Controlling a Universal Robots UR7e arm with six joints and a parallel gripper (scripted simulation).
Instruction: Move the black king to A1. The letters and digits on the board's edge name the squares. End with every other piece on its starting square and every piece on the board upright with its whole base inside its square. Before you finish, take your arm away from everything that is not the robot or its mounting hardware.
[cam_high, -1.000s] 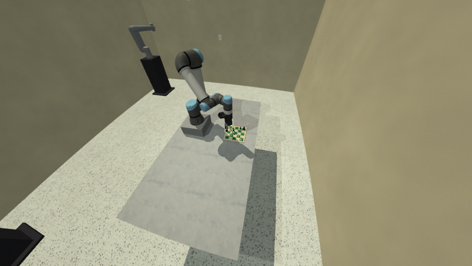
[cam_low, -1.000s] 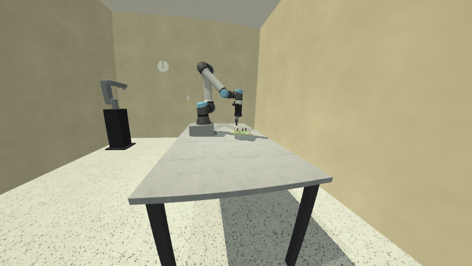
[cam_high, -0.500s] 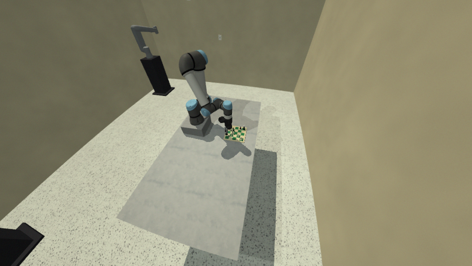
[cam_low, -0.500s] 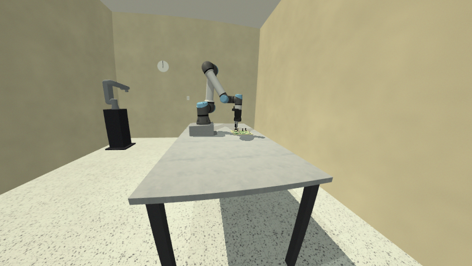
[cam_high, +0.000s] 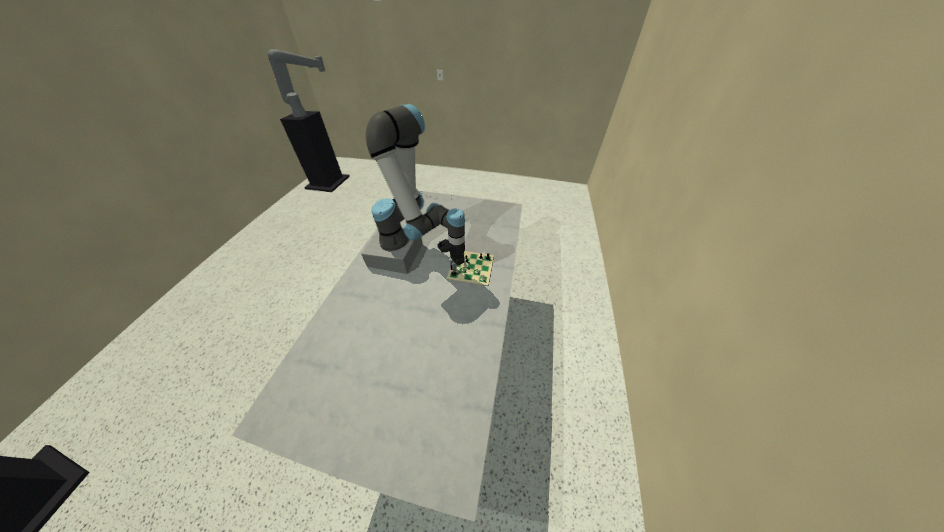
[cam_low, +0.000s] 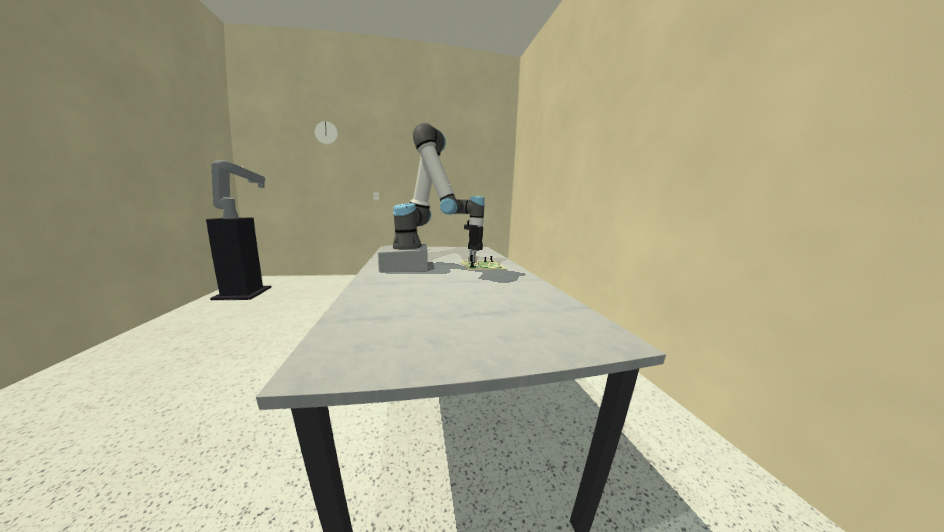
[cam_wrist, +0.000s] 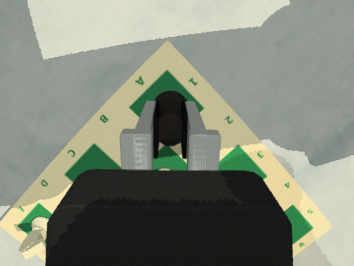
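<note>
Now: hand 20 mm above the black king. The rest, counted from my hand: chessboard 80 mm ahead, 80 mm to the left, 50 mm below; then pale piece 150 mm ahead, 40 mm below.
</note>
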